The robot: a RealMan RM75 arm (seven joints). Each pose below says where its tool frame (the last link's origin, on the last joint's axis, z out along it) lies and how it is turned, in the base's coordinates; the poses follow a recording.
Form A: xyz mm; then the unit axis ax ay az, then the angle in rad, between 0 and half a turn.
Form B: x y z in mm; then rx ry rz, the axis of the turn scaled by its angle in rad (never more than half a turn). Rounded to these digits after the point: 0 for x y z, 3 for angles.
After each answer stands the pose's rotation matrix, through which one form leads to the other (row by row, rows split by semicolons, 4 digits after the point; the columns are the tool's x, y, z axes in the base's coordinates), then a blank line. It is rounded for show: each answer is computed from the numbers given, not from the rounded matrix.
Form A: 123 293 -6 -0.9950 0.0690 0.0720 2.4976
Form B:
123 293 -6 -2.485 0.172 0.180
0.9821 -0.1668 -0.0875; -0.0803 -0.7911 0.6063; -0.1704 -0.5885 -0.7904

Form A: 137 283 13 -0.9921 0.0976 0.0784 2.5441
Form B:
137 283 13 -2.524 0.248 0.199
0.9714 -0.2210 -0.0872; -0.1328 -0.8093 0.5721; -0.1970 -0.5442 -0.8155

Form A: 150 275 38 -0.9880 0.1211 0.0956 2.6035
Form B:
150 275 38 -2.572 0.315 0.249
0.9558 -0.2714 -0.1135; -0.1734 -0.8314 0.5279; -0.2376 -0.4848 -0.8417

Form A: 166 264 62 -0.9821 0.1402 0.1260 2.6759
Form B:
166 264 62 -2.628 0.375 0.337
0.9327 -0.3173 -0.1713; -0.2041 -0.8563 0.4744; -0.2973 -0.4075 -0.8635

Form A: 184 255 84 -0.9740 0.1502 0.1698 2.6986
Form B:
184 255 84 -2.628 0.405 0.458
0.9022 -0.3512 -0.2504; -0.2057 -0.8605 0.4660; -0.3792 -0.3689 -0.8486

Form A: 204 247 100 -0.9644 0.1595 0.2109 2.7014
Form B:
204 247 100 -2.605 0.431 0.570
0.8668 -0.3829 -0.3194; -0.2031 -0.8562 0.4750; -0.4554 -0.3469 -0.8200

